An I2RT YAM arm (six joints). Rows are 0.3 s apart.
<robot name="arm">
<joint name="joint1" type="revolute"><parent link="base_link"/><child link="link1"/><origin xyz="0 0 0.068"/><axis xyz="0 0 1"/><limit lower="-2.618" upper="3.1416"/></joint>
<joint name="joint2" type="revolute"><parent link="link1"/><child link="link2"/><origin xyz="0.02 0.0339 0.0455"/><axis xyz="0 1 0"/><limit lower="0" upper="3.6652"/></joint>
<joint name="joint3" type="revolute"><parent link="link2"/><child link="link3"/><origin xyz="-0.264 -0.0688 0"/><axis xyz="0 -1 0"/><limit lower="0" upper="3.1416"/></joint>
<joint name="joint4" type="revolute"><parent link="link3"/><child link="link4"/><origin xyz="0.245 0.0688 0.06"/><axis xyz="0 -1 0"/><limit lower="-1.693" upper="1.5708"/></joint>
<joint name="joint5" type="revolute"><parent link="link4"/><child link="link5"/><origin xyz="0.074 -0.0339 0.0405"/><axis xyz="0 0 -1"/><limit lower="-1.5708" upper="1.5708"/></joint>
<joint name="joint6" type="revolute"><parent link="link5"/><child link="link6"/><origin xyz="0.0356 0 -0.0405"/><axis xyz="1 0 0"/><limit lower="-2.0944" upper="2.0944"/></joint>
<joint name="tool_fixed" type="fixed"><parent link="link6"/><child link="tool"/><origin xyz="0 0 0" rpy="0 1.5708 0"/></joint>
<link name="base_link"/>
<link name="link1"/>
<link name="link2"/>
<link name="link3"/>
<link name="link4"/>
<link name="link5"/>
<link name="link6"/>
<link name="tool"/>
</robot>
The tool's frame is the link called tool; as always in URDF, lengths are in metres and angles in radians.
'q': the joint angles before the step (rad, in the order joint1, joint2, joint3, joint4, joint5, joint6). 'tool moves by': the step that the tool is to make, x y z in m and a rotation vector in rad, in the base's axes. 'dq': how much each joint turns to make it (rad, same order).
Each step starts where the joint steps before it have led.
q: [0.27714, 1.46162, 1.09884, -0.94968, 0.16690, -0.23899]
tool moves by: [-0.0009, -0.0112, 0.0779, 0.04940, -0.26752, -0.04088]
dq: [-0.03688, -0.11287, 0.17093, -0.01183, 0.02065, -0.00410]
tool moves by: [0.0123, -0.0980, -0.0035, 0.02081, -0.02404, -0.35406]
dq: [-0.36935, 0.02284, -0.00150, 0.04992, -0.02444, -0.00312]
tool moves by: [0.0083, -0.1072, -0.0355, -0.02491, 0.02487, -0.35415]
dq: [-0.33522, 0.15796, -0.00011, 0.14163, 0.03628, 0.00009]
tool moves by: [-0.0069, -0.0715, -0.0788, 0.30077, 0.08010, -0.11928]
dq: [-0.21567, 0.25009, -0.00023, 0.01917, -0.22934, -0.00013]
